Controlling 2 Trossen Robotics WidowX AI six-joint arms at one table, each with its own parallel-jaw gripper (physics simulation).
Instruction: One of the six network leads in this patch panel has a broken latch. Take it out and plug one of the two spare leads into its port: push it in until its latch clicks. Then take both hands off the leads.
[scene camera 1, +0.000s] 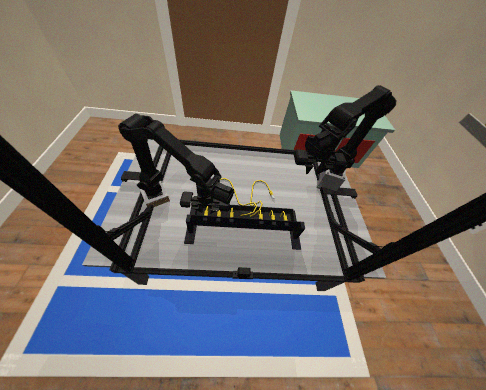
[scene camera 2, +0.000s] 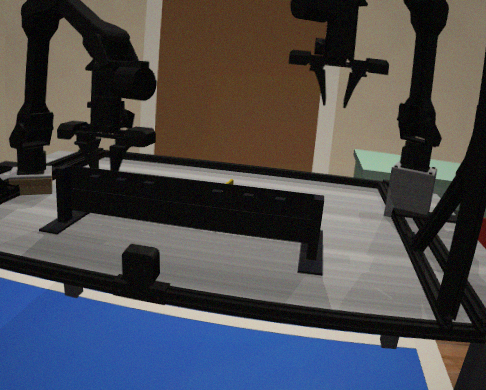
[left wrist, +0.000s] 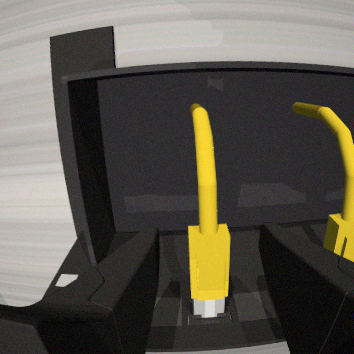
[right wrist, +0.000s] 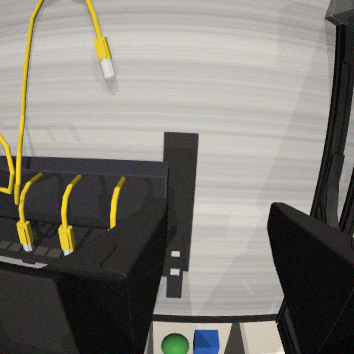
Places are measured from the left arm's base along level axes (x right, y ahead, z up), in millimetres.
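Pixels of known places: left gripper, between the fingertips: (scene camera 1: 206, 212) (left wrist: 209, 236); right gripper, between the fingertips: (scene camera 1: 311, 173) (scene camera 2: 334, 106) (right wrist: 219, 212); left arm's base, origin of its link: (scene camera 1: 153, 192) (scene camera 2: 31, 171); right arm's base, origin of its link: (scene camera 1: 336, 170) (scene camera 2: 415, 167).
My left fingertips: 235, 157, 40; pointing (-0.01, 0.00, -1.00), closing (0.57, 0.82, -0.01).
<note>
For each thing: its top centre in the pictures, then the offset to it from my left fingertips, as dx, dy, dz. "*": a spot on its surface instead. Level surfaces: height alone.
- black patch panel, centre of its top: (scene camera 2: 187, 175) (scene camera 1: 246, 213) +100, +136, +25
- leftmost lead, centre of its top: (left wrist: 210, 299) (scene camera 1: 205, 214) +16, -11, +11
- neighbouring lead, a spot on its surface: (left wrist: 341, 237) * +27, +40, +7
- spare lead, centre of its top: (right wrist: 102, 56) (scene camera 1: 272, 193) +19, +357, -71
- spare's cable, a spot on its surface: (scene camera 1: 226, 179) * -179, +197, -79
- grey table, height of its surface: dz -84
The black patch panel (scene camera 1: 245, 223) (scene camera 2: 200, 210) (left wrist: 150, 150) holds several yellow leads, three at each end. My left gripper (scene camera 2: 105, 169) (left wrist: 209, 236) is open, its fingers apart on either side of the leftmost lead (left wrist: 209, 262) (scene camera 1: 206, 212), touching neither side. The neighbouring lead (left wrist: 341, 237) is right of the fingers. A spare lead (scene camera 1: 271, 192) (right wrist: 102, 49) lies behind the panel with its clear plug free. The other spare's cable (scene camera 1: 226, 180) runs behind my left gripper; its plug is hidden. I cannot tell which latch is broken. My right gripper (scene camera 2: 334, 105) (right wrist: 219, 212) is open and empty, high above the table.
The panel's feet (scene camera 1: 189, 237) (scene camera 2: 311, 265) stand on the grey table (scene camera 1: 240, 255). A black frame rail (scene camera 1: 200, 273) edges the table. A green ball (right wrist: 175, 344) and a blue block (right wrist: 206, 342) show past the rail. A pale green cabinet (scene camera 1: 310, 107) stands behind my right arm.
</note>
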